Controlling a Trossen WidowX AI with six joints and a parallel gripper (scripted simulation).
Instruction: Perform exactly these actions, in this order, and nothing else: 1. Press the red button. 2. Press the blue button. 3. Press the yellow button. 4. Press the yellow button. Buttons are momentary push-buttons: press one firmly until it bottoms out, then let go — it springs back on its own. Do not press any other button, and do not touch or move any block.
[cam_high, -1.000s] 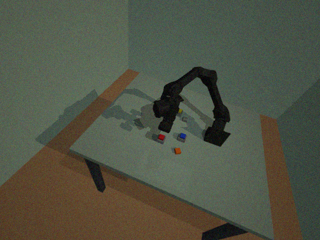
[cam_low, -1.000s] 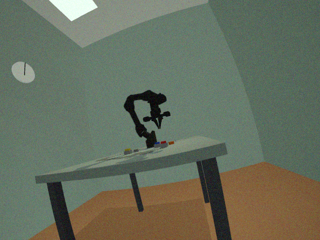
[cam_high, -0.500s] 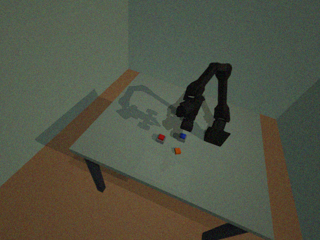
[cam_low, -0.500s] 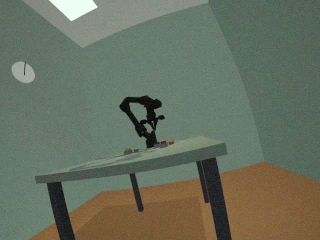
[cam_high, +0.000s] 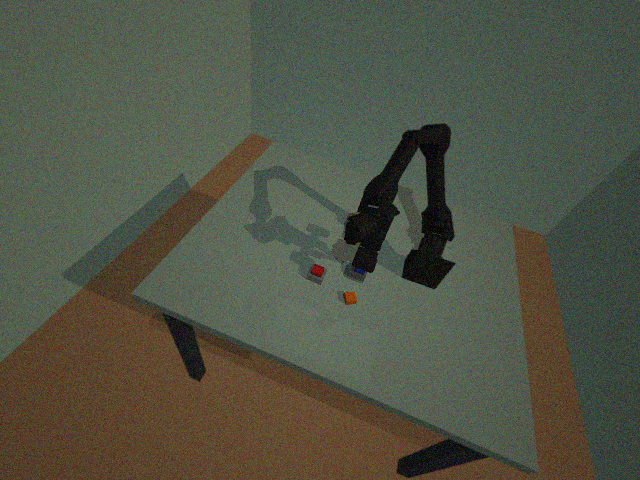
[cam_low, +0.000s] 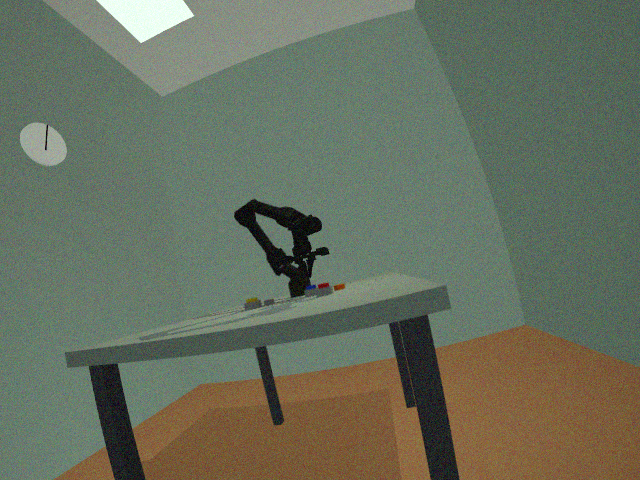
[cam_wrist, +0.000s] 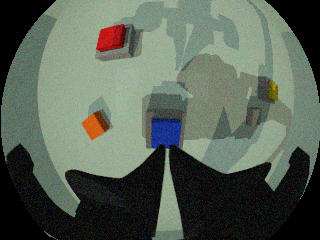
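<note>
Right now my gripper tip is 4 cm above the blue button. Round my gripper tip: grey block 17 cm to the right, 6 cm below; then red button 13 cm ahead, 5 cm to the left, 4 cm below; then orange block 1 cm ahead, 10 cm to the left, 6 cm below.
</note>
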